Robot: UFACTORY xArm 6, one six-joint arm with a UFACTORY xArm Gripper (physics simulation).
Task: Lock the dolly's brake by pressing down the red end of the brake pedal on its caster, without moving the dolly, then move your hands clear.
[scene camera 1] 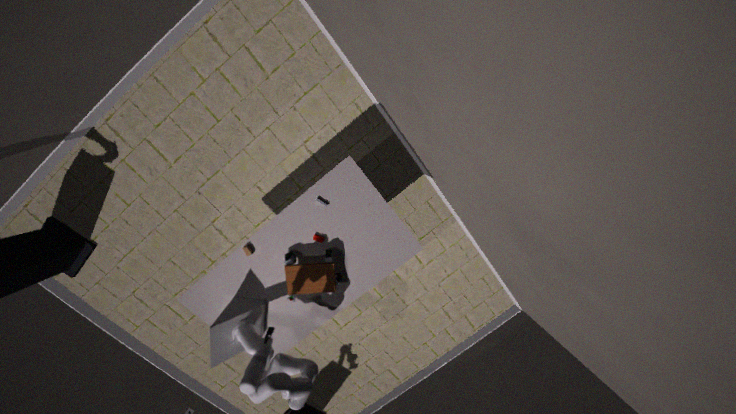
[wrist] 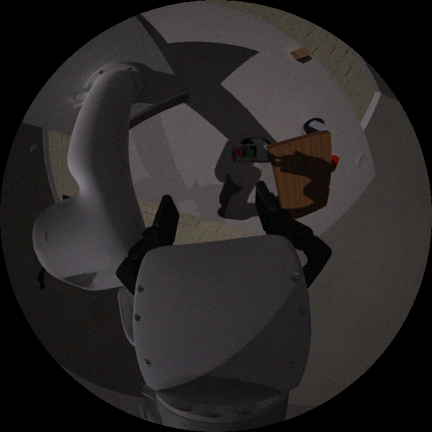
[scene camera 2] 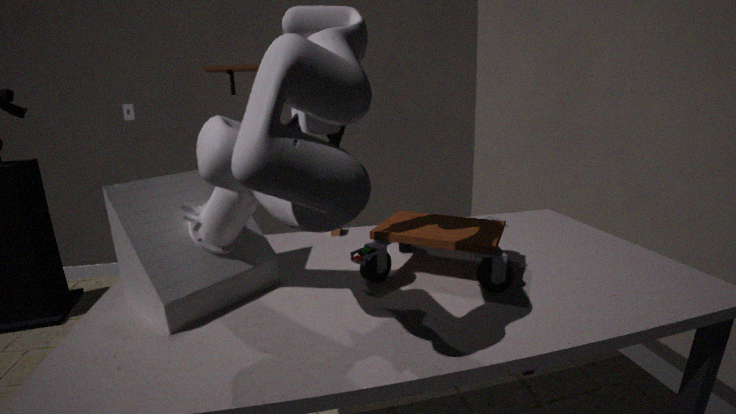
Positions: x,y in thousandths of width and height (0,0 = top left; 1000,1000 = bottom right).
A dolly shows in scene camera 1 (429,670), in the wrist view (698,383) and in scene camera 2 (653,574).
